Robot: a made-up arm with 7 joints. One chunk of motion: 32 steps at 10 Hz.
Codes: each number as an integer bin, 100 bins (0 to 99) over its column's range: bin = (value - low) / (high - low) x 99, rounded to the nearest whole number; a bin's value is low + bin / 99 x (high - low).
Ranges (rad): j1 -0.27..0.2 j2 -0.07..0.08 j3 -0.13..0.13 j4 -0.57..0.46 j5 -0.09..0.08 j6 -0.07..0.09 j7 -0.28..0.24
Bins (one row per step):
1: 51 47 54 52 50 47 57
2: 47 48 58 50 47 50 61
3: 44 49 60 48 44 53 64
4: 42 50 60 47 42 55 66
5: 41 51 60 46 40 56 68
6: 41 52 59 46 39 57 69
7: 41 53 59 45 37 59 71
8: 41 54 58 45 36 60 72
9: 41 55 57 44 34 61 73
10: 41 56 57 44 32 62 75
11: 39 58 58 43 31 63 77
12: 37 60 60 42 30 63 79
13: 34 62 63 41 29 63 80
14: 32 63 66 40 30 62 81
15: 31 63 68 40 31 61 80
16: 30 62 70 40 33 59 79
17: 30 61 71 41 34 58 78
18: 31 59 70 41 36 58 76
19: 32 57 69 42 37 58 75
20: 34 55 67 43 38 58 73
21: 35 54 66 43 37 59 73
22: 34 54 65 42 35 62 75
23: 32 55 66 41 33 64 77
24: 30 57 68 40 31 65 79
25: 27 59 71 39 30 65 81
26: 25 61 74 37 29 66 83
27: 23 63 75 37 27 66 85
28: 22 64 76 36 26 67 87
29: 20 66 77 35 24 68 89
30: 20 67 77 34 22 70 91
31: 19 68 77 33 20 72 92
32: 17 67 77 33 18 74 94
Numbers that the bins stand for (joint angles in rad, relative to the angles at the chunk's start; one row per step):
1: -0.0279 0.0012 0.0118 -0.0290 -0.0041 0.0060 0.0194
2: -0.0469 0.0027 0.0223 -0.0498 -0.0093 0.0108 0.0404
3: -0.0611 0.0042 0.0276 -0.0706 -0.0144 0.0157 0.0562
4: -0.0706 0.0058 0.0276 -0.0810 -0.0179 0.0189 0.0667
5: -0.0754 0.0073 0.0276 -0.0914 -0.0213 0.0205 0.0772
6: -0.0754 0.0088 0.0249 -0.0914 -0.0230 0.0221 0.0824
7: -0.0754 0.0103 0.0249 -0.1018 -0.0265 0.0254 0.0929
8: -0.0754 0.0118 0.0223 -0.1018 -0.0282 0.0270 0.0982
9: -0.0754 0.0133 0.0197 -0.1122 -0.0316 0.0286 0.1034
10: -0.0754 0.0148 0.0197 -0.1122 -0.0351 0.0302 0.1139
11: -0.0848 0.0179 0.0223 -0.1226 -0.0368 0.0318 0.1244
12: -0.0943 0.0209 0.0276 -0.1330 -0.0385 0.0318 0.1349
13: -0.1086 0.0239 0.0355 -0.1434 -0.0402 0.0318 0.1402
14: -0.1181 0.0255 0.0433 -0.1538 -0.0385 0.0302 0.1455
15: -0.1228 0.0255 0.0486 -0.1538 -0.0368 0.0286 0.1402
16: -0.1276 0.0239 0.0538 -0.1538 -0.0333 0.0254 0.1349
17: -0.1276 0.0224 0.0565 -0.1434 -0.0316 0.0237 0.1297
18: -0.1228 0.0194 0.0538 -0.1434 -0.0282 0.0237 0.1192
19: -0.1181 0.0164 0.0512 -0.1330 -0.0265 0.0237 0.1139
20: -0.1086 0.0133 0.0460 -0.1226 -0.0247 0.0237 0.1034
21: -0.1038 0.0118 0.0433 -0.1226 -0.0265 0.0254 0.1034
22: -0.1086 0.0118 0.0407 -0.1330 -0.0299 0.0302 0.1139
23: -0.1181 0.0133 0.0433 -0.1434 -0.0333 0.0334 0.1244
24: -0.1276 0.0164 0.0486 -0.1538 -0.0368 0.0351 0.1349
25: -0.1418 0.0194 0.0565 -0.1642 -0.0385 0.0351 0.1455
26: -0.1513 0.0224 0.0643 -0.1851 -0.0402 0.0367 0.1560
27: -0.1608 0.0255 0.0670 -0.1851 -0.0436 0.0367 0.1665
28: -0.1656 0.0270 0.0696 -0.1955 -0.0454 0.0383 0.1770
29: -0.1751 0.0300 0.0722 -0.2059 -0.0488 0.0399 0.1875
30: -0.1751 0.0315 0.0722 -0.2163 -0.0522 0.0431 0.1980
31: -0.1798 0.0330 0.0722 -0.2267 -0.0557 0.0464 0.2032
32: -0.1893 0.0315 0.0722 -0.2267 -0.0591 0.0496 0.2137

